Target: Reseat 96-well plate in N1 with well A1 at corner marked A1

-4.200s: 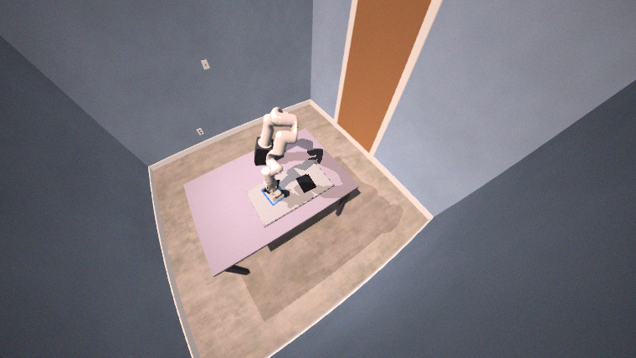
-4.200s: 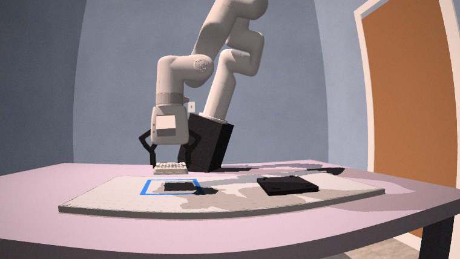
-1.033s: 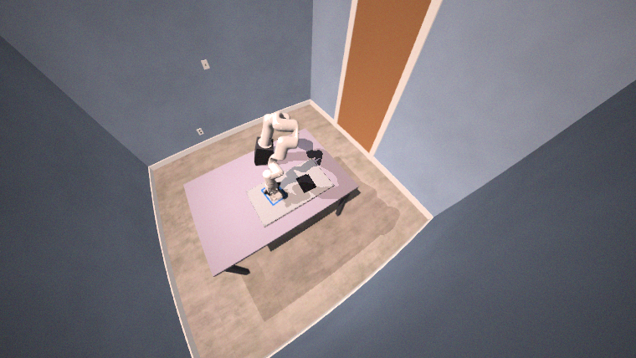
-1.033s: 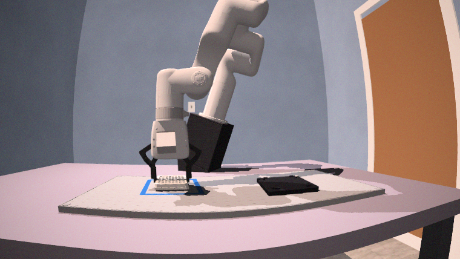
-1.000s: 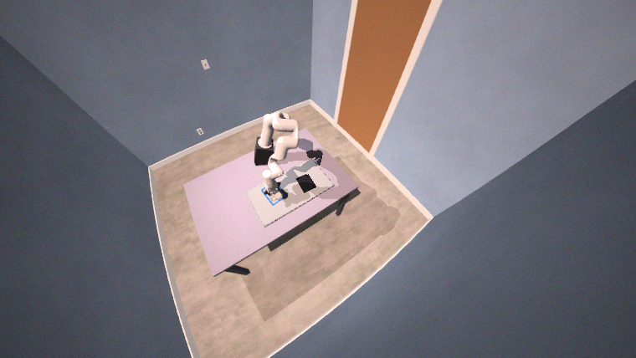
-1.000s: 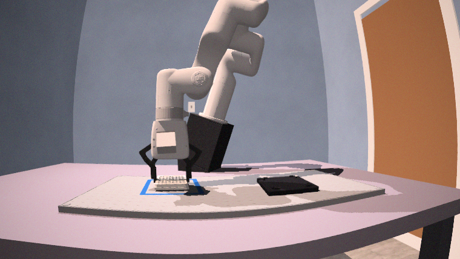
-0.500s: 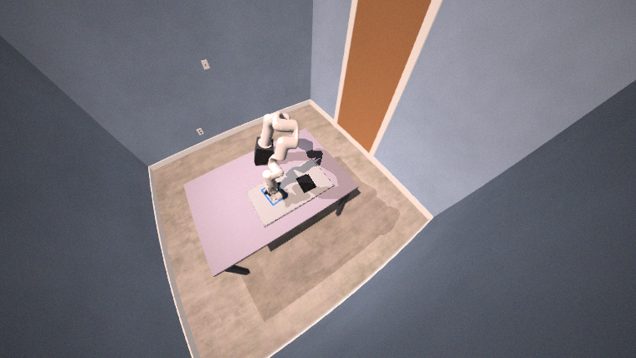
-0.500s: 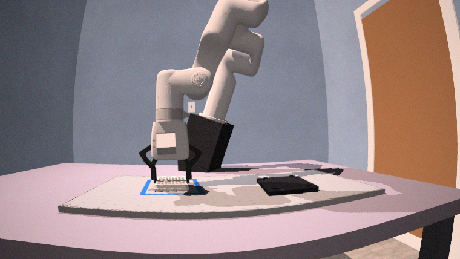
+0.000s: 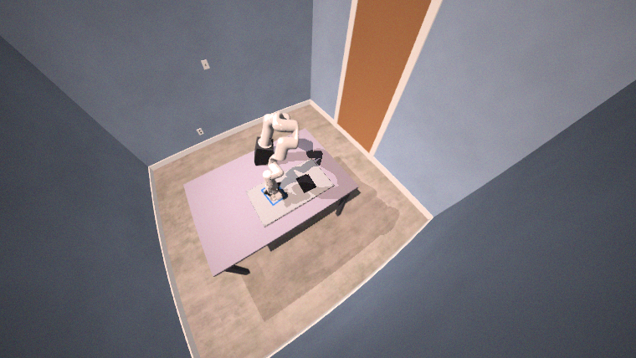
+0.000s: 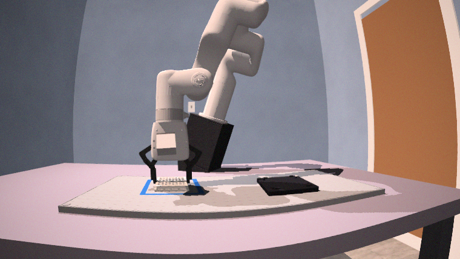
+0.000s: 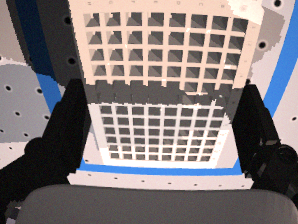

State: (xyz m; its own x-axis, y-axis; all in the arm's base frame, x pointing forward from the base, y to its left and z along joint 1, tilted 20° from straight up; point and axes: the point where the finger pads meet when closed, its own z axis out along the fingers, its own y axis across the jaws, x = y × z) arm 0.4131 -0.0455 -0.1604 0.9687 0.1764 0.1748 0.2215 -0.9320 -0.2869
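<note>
My gripper is now 1 cm above the white 96-well plate. From my hand the other things lie so: black plate nest N1: 29 cm to the left, 3 cm ahead, 1 cm below.
</note>
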